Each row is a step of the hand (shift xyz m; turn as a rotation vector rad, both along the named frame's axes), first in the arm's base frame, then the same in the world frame.
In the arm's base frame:
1: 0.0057 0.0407 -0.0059 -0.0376 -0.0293 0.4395
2: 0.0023 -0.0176 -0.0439 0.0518 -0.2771 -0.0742
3: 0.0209 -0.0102 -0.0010 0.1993 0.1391 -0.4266
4: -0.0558 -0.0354 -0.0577 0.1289 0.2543 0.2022
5: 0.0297 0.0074 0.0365 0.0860 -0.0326 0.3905
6: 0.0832 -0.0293 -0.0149 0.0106 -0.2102 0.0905
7: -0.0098 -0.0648 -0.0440 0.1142 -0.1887 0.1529
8: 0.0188 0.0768 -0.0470 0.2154 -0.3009 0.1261
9: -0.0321 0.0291 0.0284 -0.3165 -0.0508 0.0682
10: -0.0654 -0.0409 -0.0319 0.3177 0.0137 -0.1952
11: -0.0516 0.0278 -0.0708 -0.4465 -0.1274 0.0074
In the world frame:
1: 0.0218 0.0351 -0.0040 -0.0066 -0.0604 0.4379
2: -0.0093 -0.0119 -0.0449 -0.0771 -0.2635 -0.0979
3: 0.0144 -0.0177 -0.0043 0.2000 0.0915 -0.4390
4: -0.0705 -0.0025 -0.0522 0.2420 0.1540 0.1997
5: 0.0332 -0.0097 0.0328 0.0991 -0.1088 0.3732
6: 0.0613 -0.0591 -0.0274 -0.0711 -0.2046 0.0747
7: -0.0402 -0.0496 -0.0464 0.0371 -0.2349 0.1244
8: 0.0452 0.0670 -0.0440 0.0785 -0.3750 0.0777
9: -0.0141 0.0364 0.0341 -0.3007 0.0769 0.1051
10: -0.0791 -0.0064 -0.0257 0.2747 -0.0967 -0.2333
11: -0.0412 0.0544 -0.0616 -0.4558 0.0681 0.0568

